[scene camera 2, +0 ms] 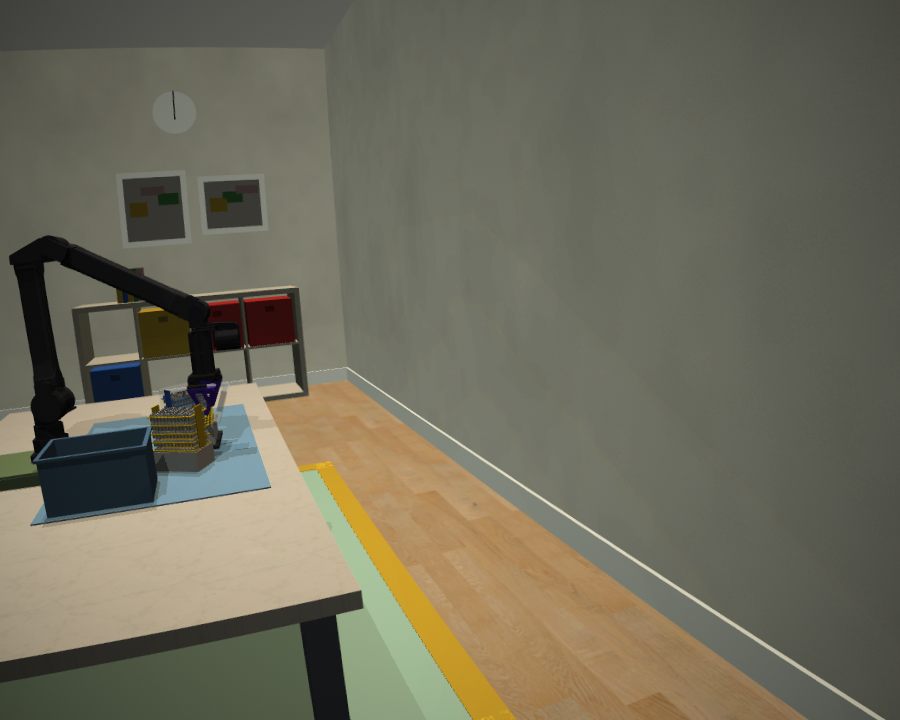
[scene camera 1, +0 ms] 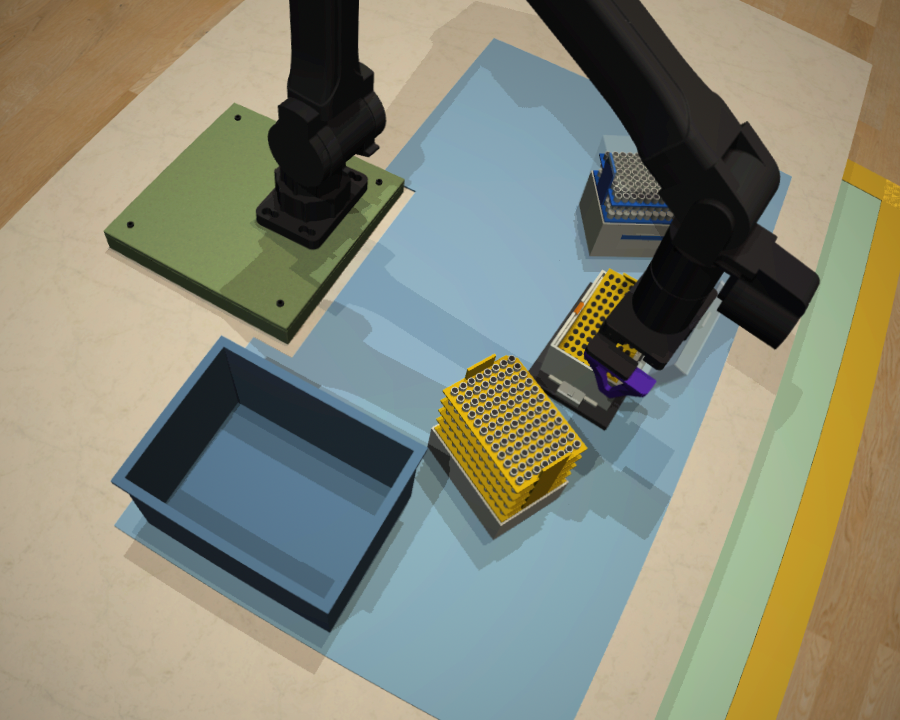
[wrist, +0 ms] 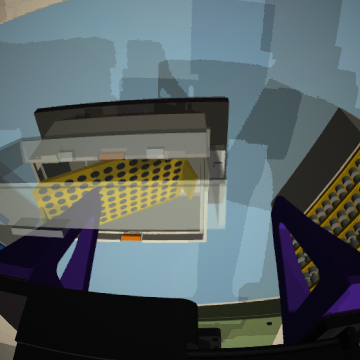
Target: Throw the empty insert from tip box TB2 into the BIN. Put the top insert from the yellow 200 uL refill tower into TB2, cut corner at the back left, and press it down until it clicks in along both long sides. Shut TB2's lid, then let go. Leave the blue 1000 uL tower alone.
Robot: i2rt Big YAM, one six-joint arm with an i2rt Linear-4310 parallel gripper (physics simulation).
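TB2 (scene camera 1: pixel 576 375) (wrist: pixel 170 237) stands with its clear lid (scene camera 1: pixel 704 337) (wrist: pixel 216 205) open. The yellow perforated empty insert (scene camera 1: pixel 598 307) (wrist: pixel 142 187) sits skewed inside, seen partly through the lid in the wrist view. My gripper (scene camera 1: pixel 620 367) (scene camera 2: pixel 204 397) (wrist: pixel 187 200) is open above TB2. In the wrist view its left finger overlaps the lid and insert, and its right finger is past the box's end, near the yellow tower. Whether a finger touches the lid cannot be told. The yellow refill tower (scene camera 1: pixel 514 427) (scene camera 2: pixel 176 431) (wrist: pixel 334 212) is stacked with tips. The BIN (scene camera 1: pixel 322 420) (scene camera 2: pixel 97 476) stands beside it.
The blue tower (scene camera 1: pixel 636 178) (scene camera 2: pixel 177 397) stands behind TB2, partly hidden by the arm in scene camera 1. The green base plate (scene camera 1: pixel 187 202) (scene camera 2: pixel 16 469) carries the arm. A blue mat (scene camera 1: pixel 450 285) (scene camera 2: pixel 243 465) lies under the boxes. The table edge runs along the right.
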